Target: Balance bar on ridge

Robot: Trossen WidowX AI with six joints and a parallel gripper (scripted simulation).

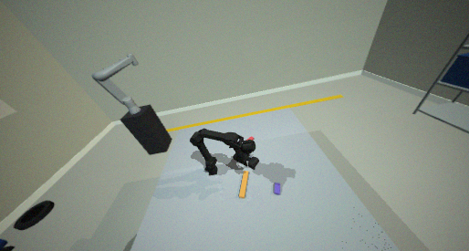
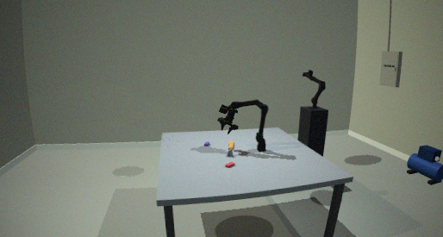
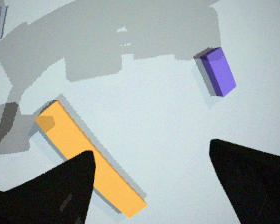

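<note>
Right now my gripper tip is 7 cm past the orange bar, 2 cm to the left of it and 13 cm above it. From my gripper tip the other things lie so: small purple block (14 cm ahead, 9 cm to the right, 13 cm below); then small red block (4 cm ahead, 38 cm to the left, 13 cm below).
</note>
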